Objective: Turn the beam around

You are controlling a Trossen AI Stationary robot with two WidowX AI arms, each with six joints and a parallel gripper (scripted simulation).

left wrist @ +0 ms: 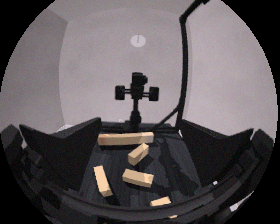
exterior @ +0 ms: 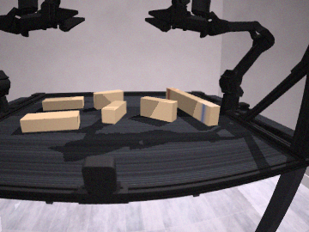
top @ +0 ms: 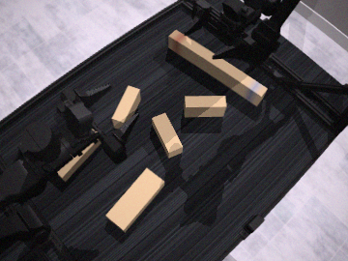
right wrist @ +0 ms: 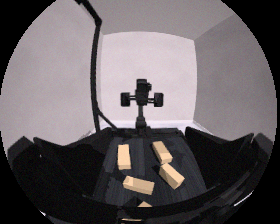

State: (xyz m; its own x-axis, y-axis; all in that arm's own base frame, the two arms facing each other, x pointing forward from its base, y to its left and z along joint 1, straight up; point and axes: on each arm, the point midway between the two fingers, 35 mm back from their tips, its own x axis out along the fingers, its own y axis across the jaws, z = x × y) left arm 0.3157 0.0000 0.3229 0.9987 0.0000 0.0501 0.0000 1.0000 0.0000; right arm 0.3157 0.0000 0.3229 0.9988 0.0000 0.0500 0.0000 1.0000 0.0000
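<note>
The beam lies 6 cm ahead of my right hand, 15 cm to the right of it and 31 cm below it.
</note>
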